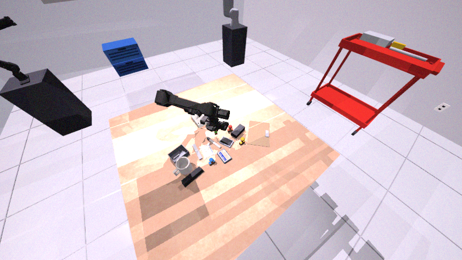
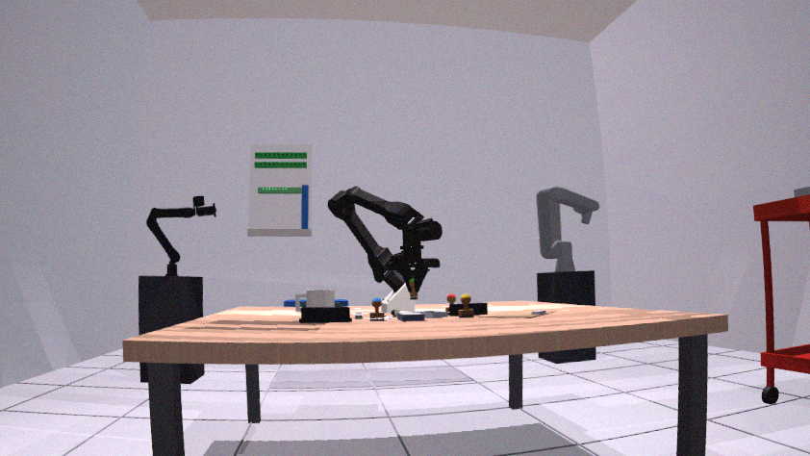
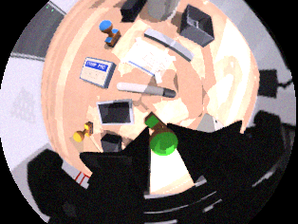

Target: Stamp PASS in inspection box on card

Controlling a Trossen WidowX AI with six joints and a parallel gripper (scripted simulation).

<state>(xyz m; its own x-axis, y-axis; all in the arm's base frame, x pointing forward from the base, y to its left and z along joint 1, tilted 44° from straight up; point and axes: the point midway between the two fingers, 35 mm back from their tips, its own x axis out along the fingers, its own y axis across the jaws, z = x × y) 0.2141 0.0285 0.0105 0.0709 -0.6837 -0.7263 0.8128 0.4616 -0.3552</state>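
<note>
Right now my gripper tip is 90 mm short of the dark-framed flat pad, 40 mm to the right of it and 70 mm above it. Also, from my gripper tip: white card: 70 mm ahead, 110 mm to the right, 80 mm below; red-knobbed stamp: 10 mm ahead, 120 mm to the left, 50 mm below; green-knobbed stamp: right at my gripper tip.
</note>
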